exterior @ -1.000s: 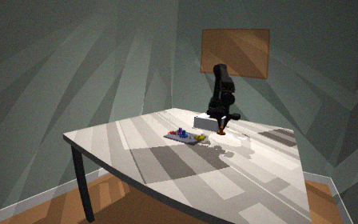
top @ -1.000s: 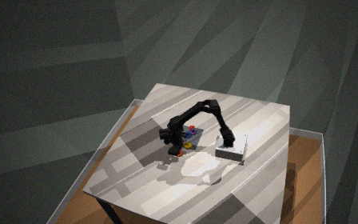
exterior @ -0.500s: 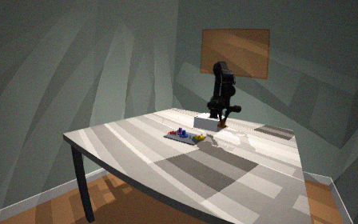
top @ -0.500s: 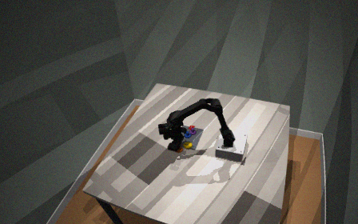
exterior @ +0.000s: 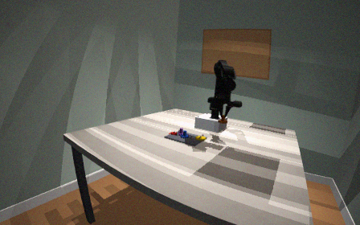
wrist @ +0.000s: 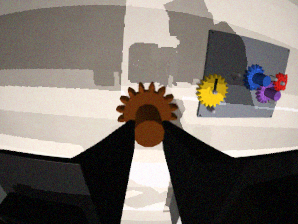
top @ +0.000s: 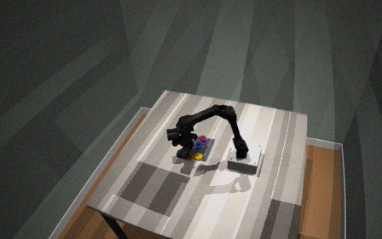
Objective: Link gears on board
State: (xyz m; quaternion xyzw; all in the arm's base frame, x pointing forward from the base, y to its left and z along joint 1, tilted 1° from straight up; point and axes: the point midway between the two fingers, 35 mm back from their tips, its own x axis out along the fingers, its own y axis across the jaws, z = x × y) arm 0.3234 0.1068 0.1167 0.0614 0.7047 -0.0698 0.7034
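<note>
My gripper tip is now 20 mm past the blue gear, 220 mm to the left of it and 140 mm above it. Also, from my gripper tip: orange gear 10 mm below; red gear 30 mm behind, 300 mm to the right, 150 mm below; purple gear 50 mm behind, 260 mm to the right, 140 mm below.
</note>
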